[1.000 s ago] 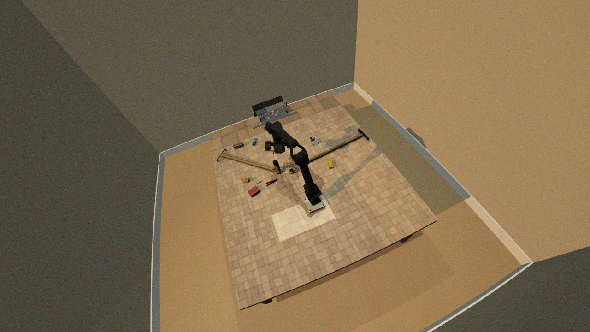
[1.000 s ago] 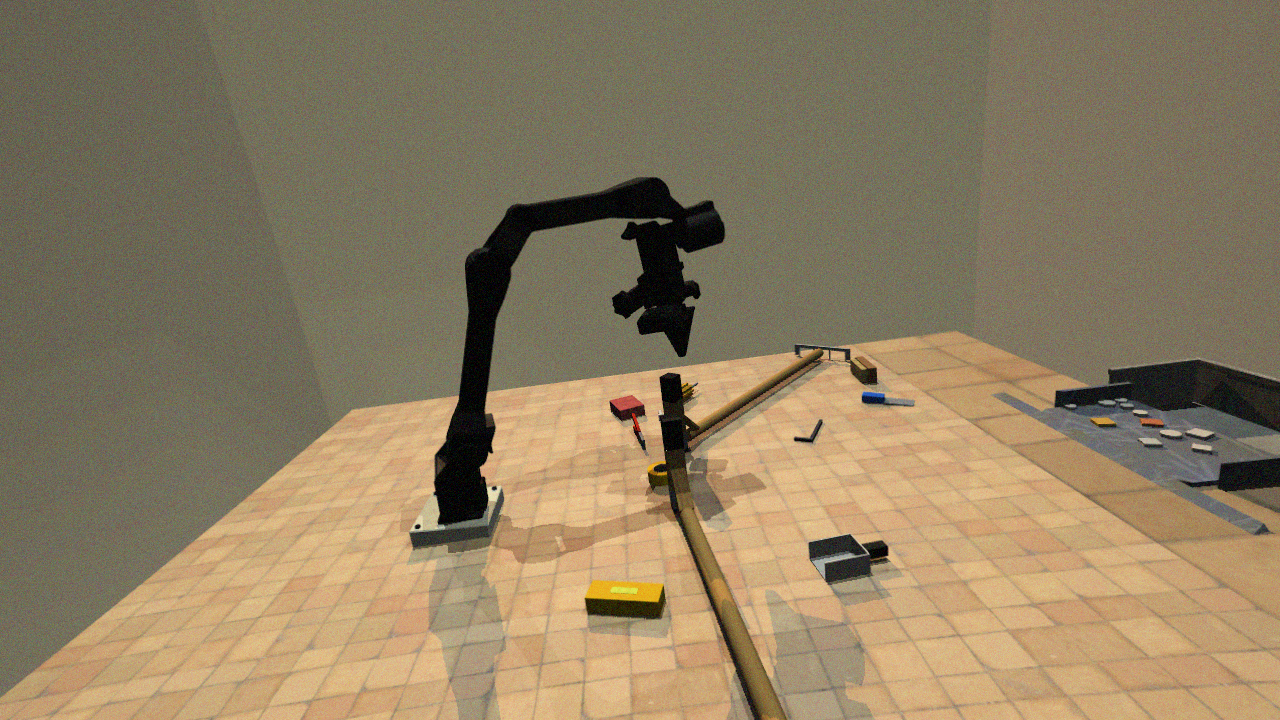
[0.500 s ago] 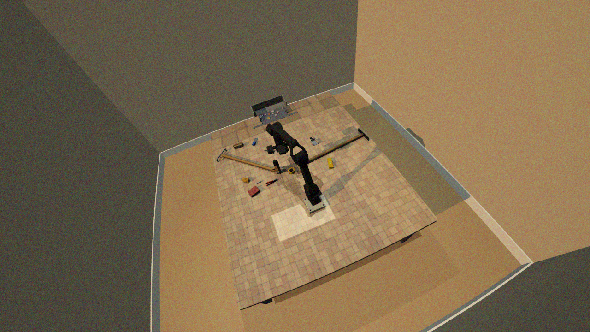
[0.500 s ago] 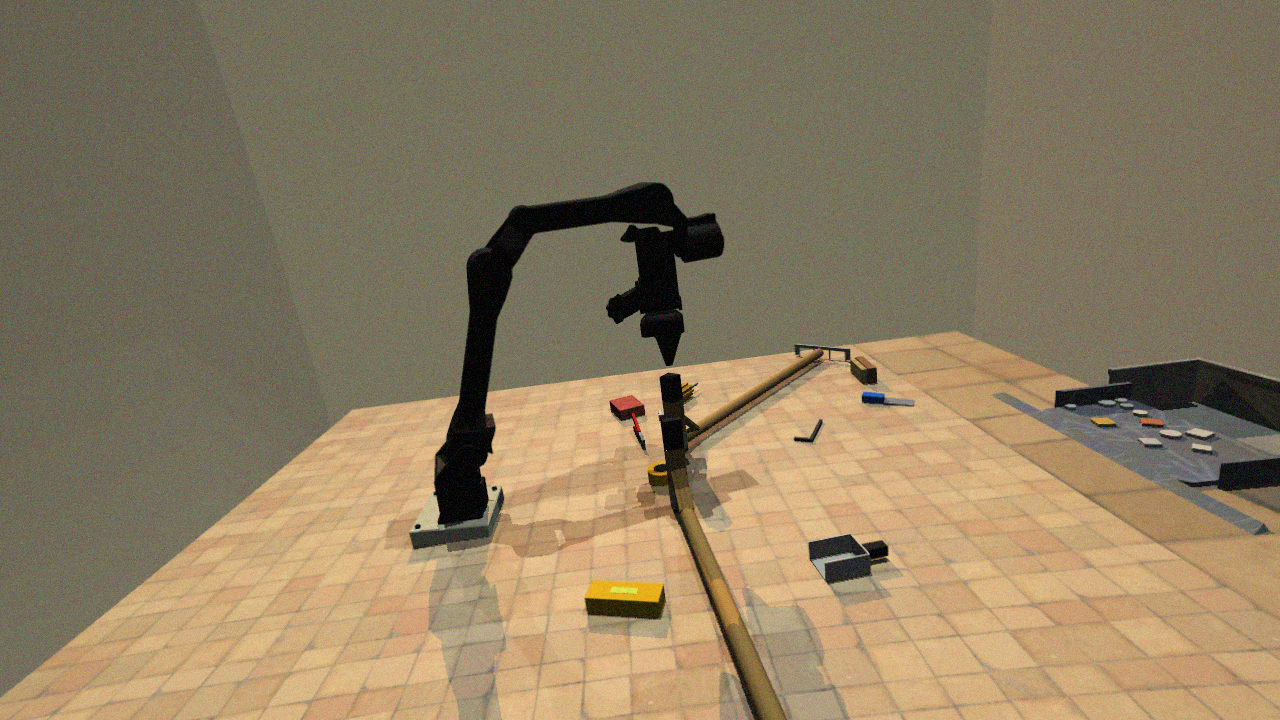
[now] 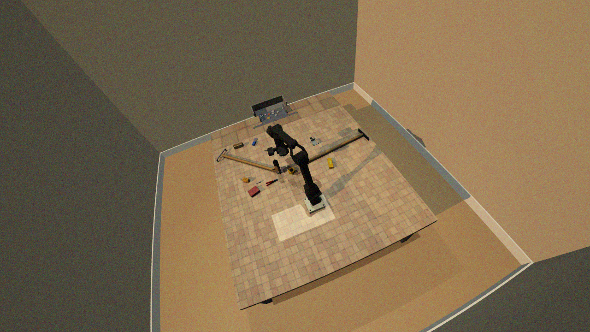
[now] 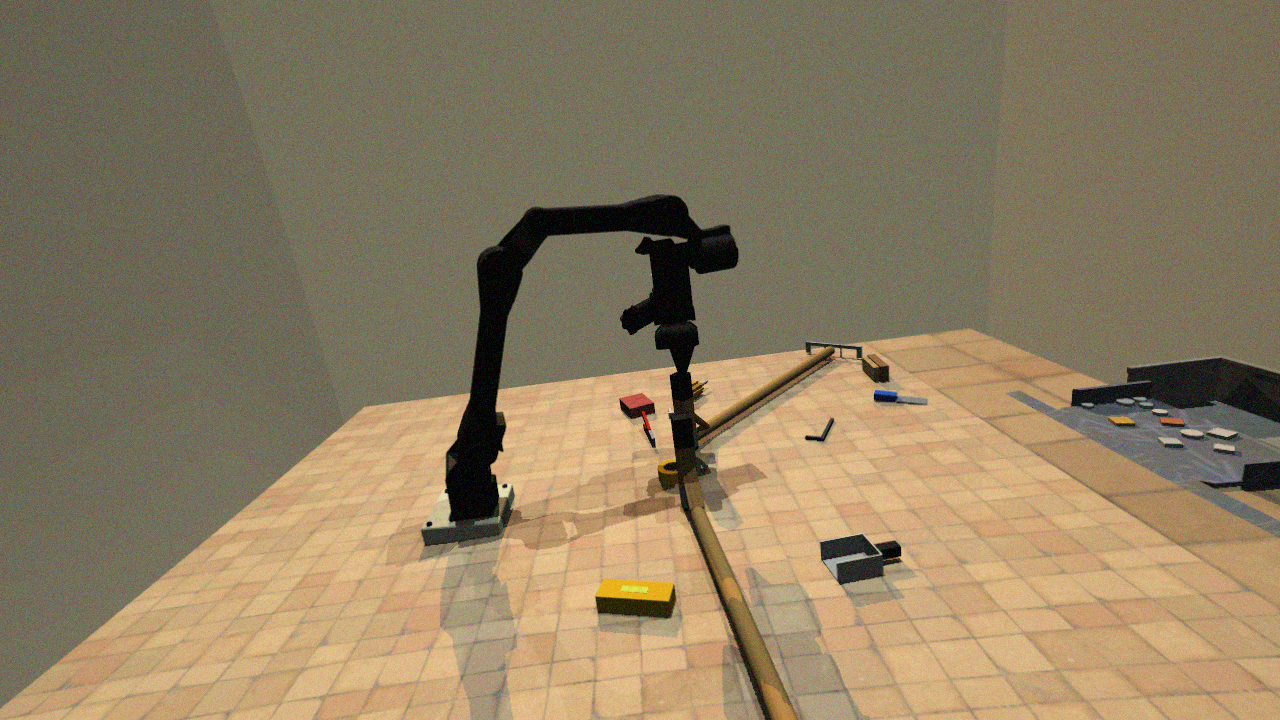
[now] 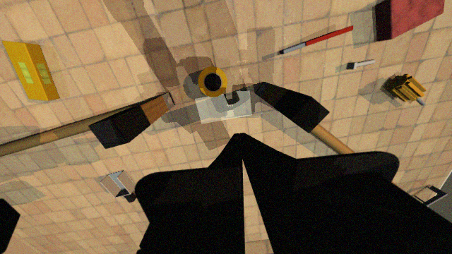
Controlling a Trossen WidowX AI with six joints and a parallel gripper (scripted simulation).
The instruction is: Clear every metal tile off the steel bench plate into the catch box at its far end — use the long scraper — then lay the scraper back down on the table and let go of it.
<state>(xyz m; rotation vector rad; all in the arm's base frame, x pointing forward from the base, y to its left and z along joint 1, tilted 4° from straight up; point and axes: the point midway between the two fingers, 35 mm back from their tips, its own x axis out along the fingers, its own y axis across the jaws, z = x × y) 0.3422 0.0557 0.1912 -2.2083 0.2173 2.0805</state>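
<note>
Now: gripper tip 40 mm past the yellow tape roll, 20 mm to the left of it and 150 mm above it. The rest, counted from my gripper tip: red screwdriver: 50 mm behind, 140 mm to the left, 150 mm below; then hex key: 240 mm ahead, 40 mm to the left, 160 mm below; then red block: 60 mm behind, 300 mm to the left, 150 mm below.
</note>
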